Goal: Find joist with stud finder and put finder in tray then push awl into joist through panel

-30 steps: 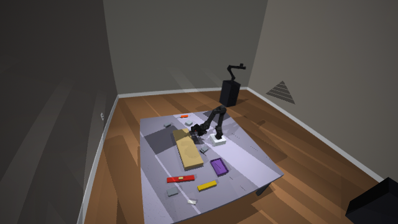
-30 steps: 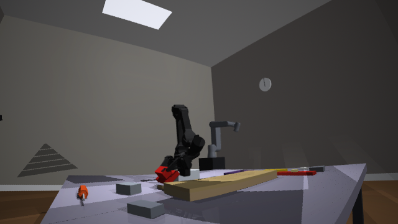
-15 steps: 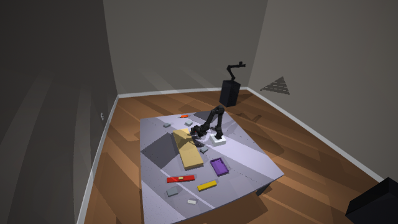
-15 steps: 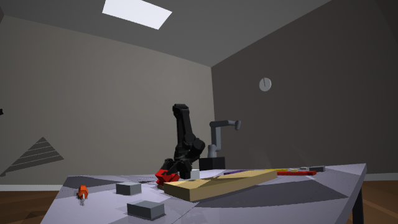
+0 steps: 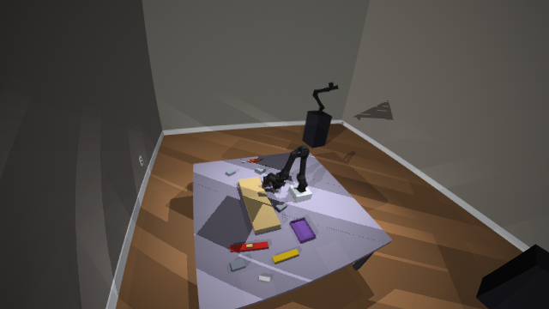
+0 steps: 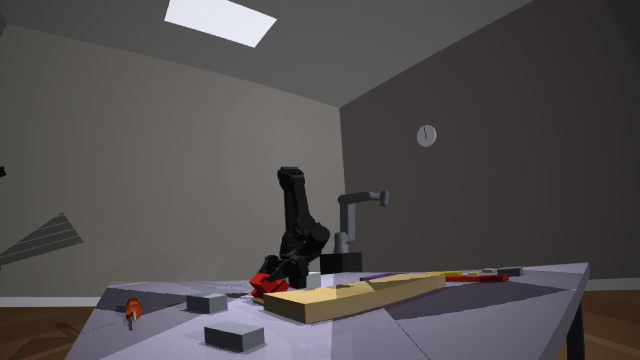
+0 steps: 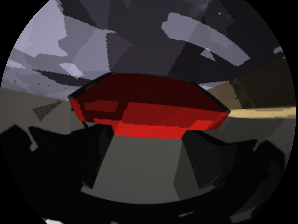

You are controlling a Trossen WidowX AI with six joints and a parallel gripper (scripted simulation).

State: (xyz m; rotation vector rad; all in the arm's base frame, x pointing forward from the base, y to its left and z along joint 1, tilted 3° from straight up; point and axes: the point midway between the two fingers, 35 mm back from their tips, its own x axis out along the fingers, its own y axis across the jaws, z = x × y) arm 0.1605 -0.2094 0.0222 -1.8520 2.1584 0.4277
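My gripper tip is 10 mm short of the red stud finder and 10 mm above it. Also, from my gripper tip: orange-handled tool: 350 mm to the right, 80 mm ahead, 50 mm below; awl: 60 mm below, 20 mm to the right; purple tray: 540 mm to the left, 50 mm below, 30 mm ahead.
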